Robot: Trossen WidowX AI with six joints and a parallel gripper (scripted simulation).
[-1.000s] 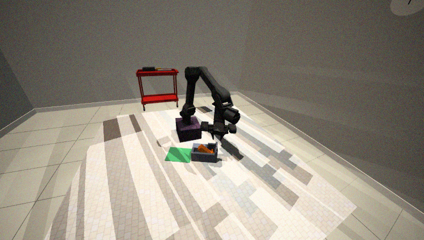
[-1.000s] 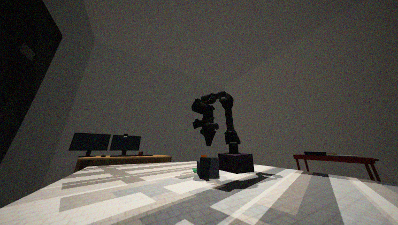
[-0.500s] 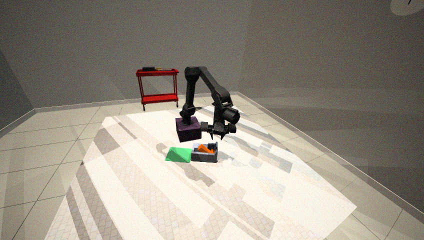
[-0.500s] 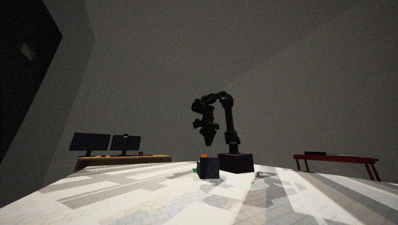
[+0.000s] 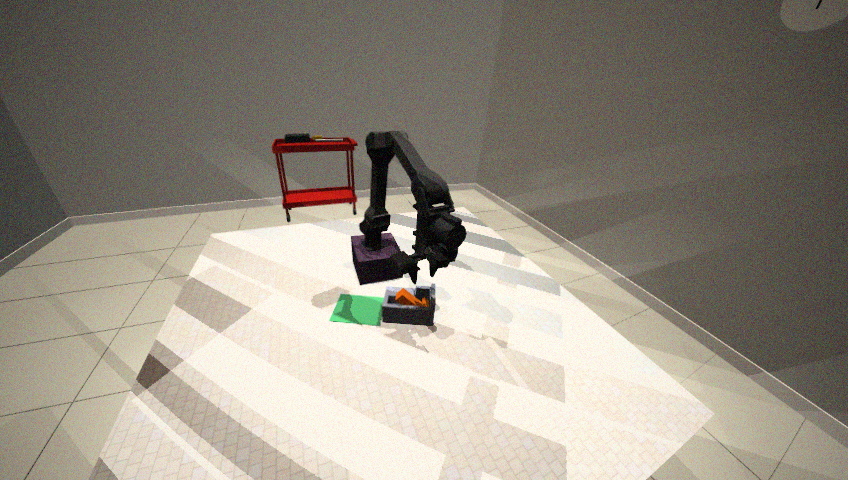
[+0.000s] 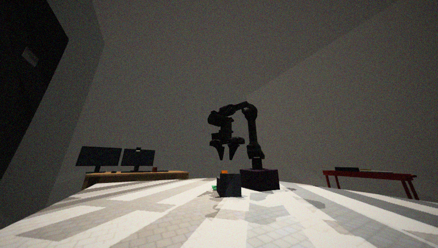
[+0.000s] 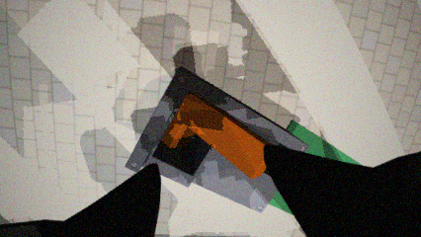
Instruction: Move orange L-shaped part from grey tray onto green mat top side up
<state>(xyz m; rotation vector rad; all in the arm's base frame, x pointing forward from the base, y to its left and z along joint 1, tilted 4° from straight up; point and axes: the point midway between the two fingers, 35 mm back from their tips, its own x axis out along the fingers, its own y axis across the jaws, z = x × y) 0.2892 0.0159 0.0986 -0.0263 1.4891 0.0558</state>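
The orange L-shaped part is 11 cm below my gripper tip and 2 cm behind it. From my gripper tip the other things lie so: green mat 16 cm below, 15 cm to the right, 12 cm behind.
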